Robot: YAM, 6 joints.
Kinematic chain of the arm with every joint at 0, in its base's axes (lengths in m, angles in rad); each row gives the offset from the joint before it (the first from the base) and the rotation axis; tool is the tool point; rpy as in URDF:
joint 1: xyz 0 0 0.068 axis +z
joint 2: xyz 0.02 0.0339 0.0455 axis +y
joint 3: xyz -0.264 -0.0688 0 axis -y
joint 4: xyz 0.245 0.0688 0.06 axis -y
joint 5: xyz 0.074 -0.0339 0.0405 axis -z
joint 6: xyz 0.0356 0 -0.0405 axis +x
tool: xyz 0 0 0 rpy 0 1.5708 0
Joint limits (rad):
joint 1: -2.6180..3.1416
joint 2: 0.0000..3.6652
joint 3: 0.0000..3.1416
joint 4: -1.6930..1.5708
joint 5: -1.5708..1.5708
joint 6: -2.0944..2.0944
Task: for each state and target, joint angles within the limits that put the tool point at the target. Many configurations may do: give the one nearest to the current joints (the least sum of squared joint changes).
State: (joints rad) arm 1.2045 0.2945 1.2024 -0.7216 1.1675 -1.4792
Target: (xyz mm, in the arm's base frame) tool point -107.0 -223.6 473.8
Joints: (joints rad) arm 0.9934 0.1469 1.6862 -0.5352 1.1430 -1.4792
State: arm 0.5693 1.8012 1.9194 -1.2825 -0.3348 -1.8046
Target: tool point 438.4 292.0 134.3
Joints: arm 0.5672 2.5359 2.1811 -0.8462 -0.3067 -1.8046
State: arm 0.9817 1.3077 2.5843 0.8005 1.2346 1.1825
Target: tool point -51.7 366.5 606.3
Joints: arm 1.7868 2.0448 2.5627 0.5597 0.9080 1.1825
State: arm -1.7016 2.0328 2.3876 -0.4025 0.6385 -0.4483
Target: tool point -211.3 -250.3 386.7
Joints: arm -2.2018 1.5668 1.6609 -0.9075 0.7010 -0.4483
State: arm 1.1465 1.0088 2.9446 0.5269 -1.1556 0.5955
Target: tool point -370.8 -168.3 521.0
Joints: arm 0.5093 0.9355 3.1111 0.6357 -1.2547 0.5955
